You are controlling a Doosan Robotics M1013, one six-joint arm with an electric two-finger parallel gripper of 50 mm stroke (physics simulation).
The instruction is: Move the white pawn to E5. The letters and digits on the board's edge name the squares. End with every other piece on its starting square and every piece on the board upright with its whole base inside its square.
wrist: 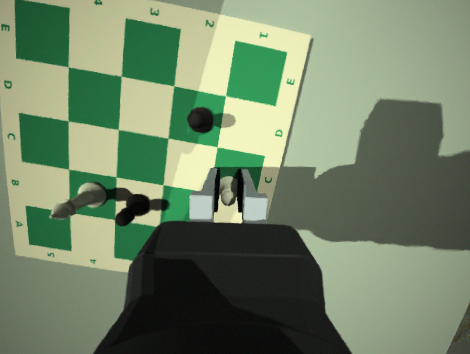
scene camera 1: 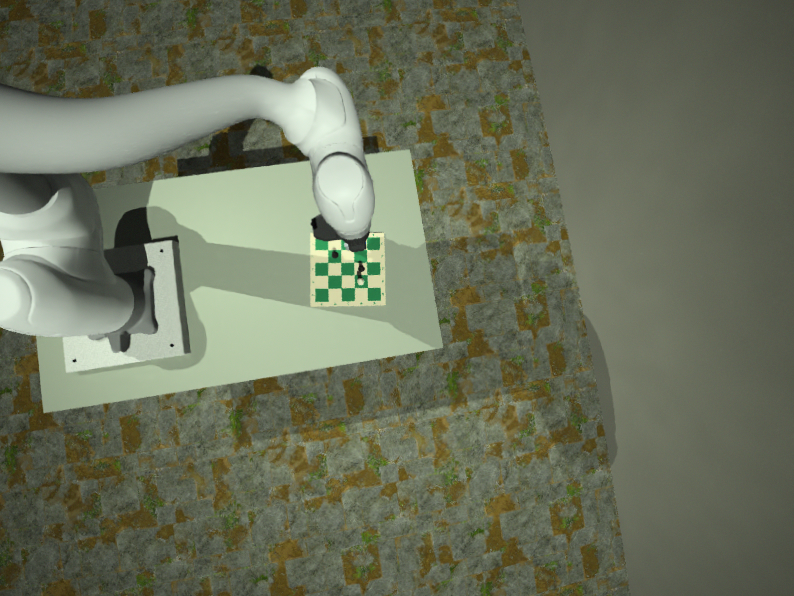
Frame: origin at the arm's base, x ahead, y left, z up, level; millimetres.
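Seen in the pictures: gripper, fingertip midpoint: (wrist: 228, 181) (scene camera 1: 349, 245); arm's base, origin of the base link: (scene camera 1: 123, 304).
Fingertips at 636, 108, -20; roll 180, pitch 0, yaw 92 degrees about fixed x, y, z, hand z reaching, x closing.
Offsets run from my fingertips to a thing's top centre, as dx, dy, dz. "pt": to the spot under its first point. Level surfaces: height alone.
The white pawn {+5, +0, +29} (wrist: 228, 196) is between the two fingers of my gripper (wrist: 228, 181), which is shut on it near the C1–B1 edge in the wrist view. The pawn's base is partly hidden, and I cannot tell whether it touches the board {-12, -70, -3} (scene camera 1: 312, 277) (wrist: 299, 55). Square E5 {pt -97, -140, -3} (scene camera 1: 321, 295) (wrist: 42, 31) is green, at the board's corner, and bears no piece. In scene camera 1 the arm's wrist and dark gripper body hide the fingers.
A black piece {-46, -25, +29} (scene camera 1: 334, 254) (wrist: 200, 120) stands on D2. A tall white piece {+21, -110, +41} (scene camera 1: 360, 280) (wrist: 92, 194) stands on B4, close to another black piece {+27, -73, +29} (scene camera 1: 361, 268) (wrist: 137, 204) on B3. The board lies on a pale table {dz -9} (scene camera 1: 256, 346). The arm's shadow falls across the board.
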